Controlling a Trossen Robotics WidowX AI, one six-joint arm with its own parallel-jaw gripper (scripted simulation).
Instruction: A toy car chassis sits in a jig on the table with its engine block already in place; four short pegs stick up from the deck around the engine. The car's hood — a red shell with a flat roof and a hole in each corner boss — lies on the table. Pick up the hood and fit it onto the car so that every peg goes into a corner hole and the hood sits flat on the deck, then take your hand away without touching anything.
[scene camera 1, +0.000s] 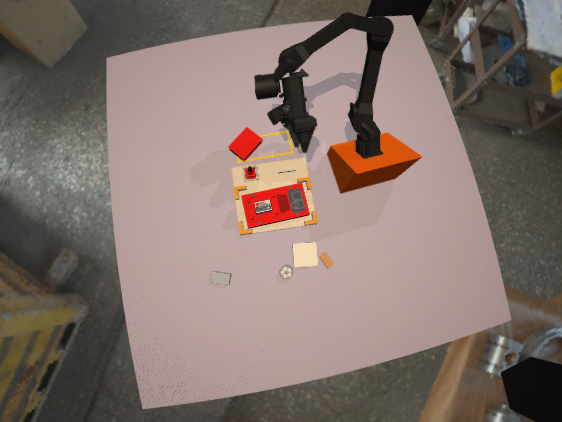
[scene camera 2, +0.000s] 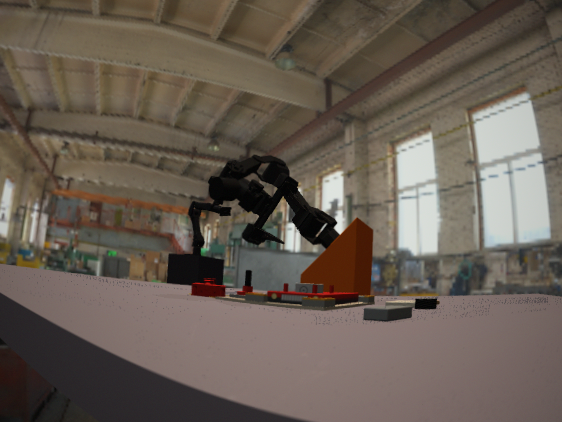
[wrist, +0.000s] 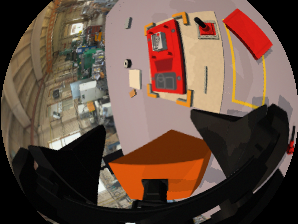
The gripper (scene camera 2: 294, 227) is open, with nothing in its grasp. Also in view: a red hood (wrist: 234, 23).
The gripper is seen too in scene camera 1 (scene camera 1: 300, 149) and in the wrist view (wrist: 148, 121).
